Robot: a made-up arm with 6 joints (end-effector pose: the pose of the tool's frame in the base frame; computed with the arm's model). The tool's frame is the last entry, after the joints.
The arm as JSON. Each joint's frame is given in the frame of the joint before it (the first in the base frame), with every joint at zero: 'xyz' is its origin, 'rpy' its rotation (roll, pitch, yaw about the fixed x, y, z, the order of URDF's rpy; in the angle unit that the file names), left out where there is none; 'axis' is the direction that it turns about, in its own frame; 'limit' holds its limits. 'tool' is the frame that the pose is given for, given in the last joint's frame.
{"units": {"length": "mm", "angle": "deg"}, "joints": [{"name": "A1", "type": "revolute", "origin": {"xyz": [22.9, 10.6, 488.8]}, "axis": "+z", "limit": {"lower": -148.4, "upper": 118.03}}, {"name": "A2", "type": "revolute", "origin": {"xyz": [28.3, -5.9, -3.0]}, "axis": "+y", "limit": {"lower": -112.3, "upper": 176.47}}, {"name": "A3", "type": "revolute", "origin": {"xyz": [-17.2, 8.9, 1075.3]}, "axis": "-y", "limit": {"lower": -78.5, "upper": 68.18}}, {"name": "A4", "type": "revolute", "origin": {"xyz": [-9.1, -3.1, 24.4]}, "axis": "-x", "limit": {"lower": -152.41, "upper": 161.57}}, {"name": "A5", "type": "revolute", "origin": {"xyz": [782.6, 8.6, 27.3]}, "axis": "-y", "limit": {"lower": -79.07, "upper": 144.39}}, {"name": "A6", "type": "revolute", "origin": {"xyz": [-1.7, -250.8, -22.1]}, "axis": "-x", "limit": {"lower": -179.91, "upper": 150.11}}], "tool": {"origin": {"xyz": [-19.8, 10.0, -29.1], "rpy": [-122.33, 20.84, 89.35]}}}
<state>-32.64 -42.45 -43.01 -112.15 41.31 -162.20</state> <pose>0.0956 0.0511 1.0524 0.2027 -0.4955 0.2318 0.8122</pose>
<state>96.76 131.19 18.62 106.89 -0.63 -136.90</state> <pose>-0.1665 0.7702 -0.9938 0.0076 -0.0409 -0.0869 0.9953</pose>
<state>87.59 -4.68 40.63 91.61 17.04 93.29</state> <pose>0.0339 0.2589 2.3061 0.5801 0.7678 -0.2188 0.1615</pose>
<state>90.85 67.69 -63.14 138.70 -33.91 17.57</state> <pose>-0.1655 0.6913 0.2381 0.9030 -0.3874 -0.1859 -0.0023</pose>
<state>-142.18 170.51 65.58 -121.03 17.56 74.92</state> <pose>0.2460 -0.0089 -1.2604 0.8015 0.0130 0.2427 -0.5463</pose>
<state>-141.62 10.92 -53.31 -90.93 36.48 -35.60</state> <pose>-0.2627 -0.2424 0.7588 0.0207 -0.3369 0.4269 -0.8390</pose>
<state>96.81 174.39 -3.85 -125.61 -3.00 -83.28</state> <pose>-0.0175 -0.6036 -0.4503 0.5117 -0.8559 -0.0596 -0.0445</pose>
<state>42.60 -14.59 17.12 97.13 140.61 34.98</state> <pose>0.1873 0.2762 2.1813 0.7621 0.1049 0.2581 0.5845</pose>
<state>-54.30 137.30 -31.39 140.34 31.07 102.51</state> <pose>0.2234 0.0850 -0.6424 0.5745 0.2886 0.7380 -0.2052</pose>
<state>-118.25 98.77 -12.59 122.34 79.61 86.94</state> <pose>-0.3404 -0.9714 -0.5009 0.2299 0.6812 0.2261 -0.6572</pose>
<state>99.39 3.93 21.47 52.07 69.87 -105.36</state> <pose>0.0263 0.7811 1.9815 0.1465 -0.6231 0.7657 -0.0631</pose>
